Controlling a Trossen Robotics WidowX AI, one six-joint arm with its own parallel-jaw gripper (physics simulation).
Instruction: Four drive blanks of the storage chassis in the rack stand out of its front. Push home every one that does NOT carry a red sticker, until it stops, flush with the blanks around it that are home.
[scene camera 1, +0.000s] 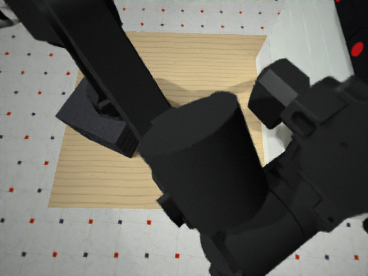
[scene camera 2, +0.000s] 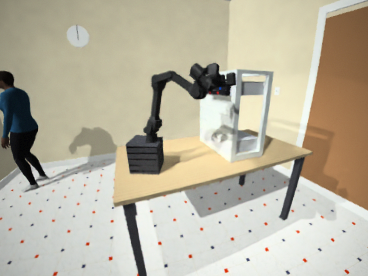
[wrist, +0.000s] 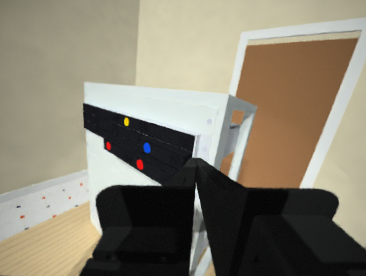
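Where they show: gripper, fingertip midpoint: (scene camera 2: 223, 80) (wrist: 194, 162); arm's base, origin of the base link: (scene camera 1: 114, 108) (scene camera 2: 151, 140).
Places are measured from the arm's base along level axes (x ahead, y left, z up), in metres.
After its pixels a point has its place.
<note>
The storage chassis's black drive blanks (wrist: 165, 139) {x 0.487, y 0.035, z 0.331 m} form a band high across the rack's front. In the wrist view a yellow sticker (wrist: 126, 121) {x 0.467, y 0.157, z 0.340 m} is in the top row, a blue sticker (wrist: 146, 147) {x 0.463, y 0.057, z 0.311 m} is lower right, and red stickers (wrist: 108, 146) {x 0.431, y 0.164, z 0.281 m} (wrist: 139, 164) {x 0.449, y 0.054, z 0.282 m} are in the bottom row. The left red-stickered blank has a visible step at its left end. How far the yellow and blue ones stand out is unclear. My gripper (wrist: 194, 162) {x 0.421, y -0.087, z 0.353 m} (scene camera 2: 231, 79) is shut and empty; its tips overlap the band's right end in the wrist view. Contact cannot be told.
The white rack (scene camera 2: 236, 125) {x 0.544, y -0.049, z 0.081 m} (wrist: 150, 95) {x 0.493, y 0.106, z 0.404 m} stands on the wooden table (scene camera 2: 185, 172) {x 0.197, y -0.108, z -0.185 m} (scene camera 1: 100, 185) {x -0.040, y -0.215, z -0.185 m}. My arm stands on a dark stacked base (scene camera 2: 145, 159) {x -0.039, y -0.086, z -0.084 m} (scene camera 1: 95, 122) {x -0.036, y -0.053, z 0.002 m}. In scene camera 1 the arm hides much of the table and rack. A person (scene camera 2: 22, 120) stands at the left, away from the table.
</note>
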